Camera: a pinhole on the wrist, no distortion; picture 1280 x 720 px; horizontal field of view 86.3 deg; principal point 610.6 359.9 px. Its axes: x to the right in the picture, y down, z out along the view. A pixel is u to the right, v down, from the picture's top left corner.
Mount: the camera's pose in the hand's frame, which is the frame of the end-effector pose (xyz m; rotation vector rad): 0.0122 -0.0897 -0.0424 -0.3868 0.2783 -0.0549
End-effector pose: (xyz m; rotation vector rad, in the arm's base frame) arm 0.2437 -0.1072 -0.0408 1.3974 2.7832 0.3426
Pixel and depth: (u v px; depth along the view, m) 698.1 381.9 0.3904
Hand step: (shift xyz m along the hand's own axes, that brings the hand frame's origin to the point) 0.1689 0.0590 0.2869
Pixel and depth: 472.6 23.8 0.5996
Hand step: 0.0626 -0.1313 0.6337
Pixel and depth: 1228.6 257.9 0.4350
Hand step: 0.5114 -0.0328 0.2675
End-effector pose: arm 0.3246 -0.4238 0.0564 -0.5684 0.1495 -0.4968
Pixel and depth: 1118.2 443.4 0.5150
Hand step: 0.5232 0.1159 0.2928
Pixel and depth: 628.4 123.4 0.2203
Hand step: 0.0790 -0.0806 0.1809
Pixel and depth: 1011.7 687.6 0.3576
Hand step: 0.3135 0.1773 0.1561
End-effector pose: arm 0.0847 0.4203 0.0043 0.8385 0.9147 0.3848
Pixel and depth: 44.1 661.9 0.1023
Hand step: -0.0409 -0.0016 0.0532
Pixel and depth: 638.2 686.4 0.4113
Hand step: 0.1426 0.2405 0.2441
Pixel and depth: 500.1 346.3 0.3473
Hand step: 0.0548 0.0365 0.2833
